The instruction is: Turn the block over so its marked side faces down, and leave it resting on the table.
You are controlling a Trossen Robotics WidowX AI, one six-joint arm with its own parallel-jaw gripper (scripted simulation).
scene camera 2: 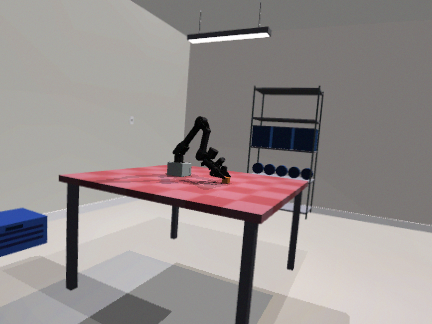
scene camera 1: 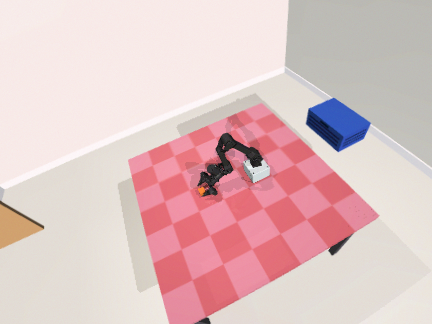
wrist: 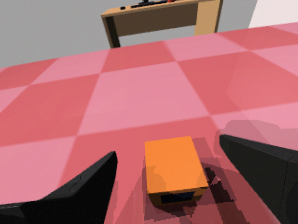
Note:
My gripper is open, holding nothing. Further things: a block.

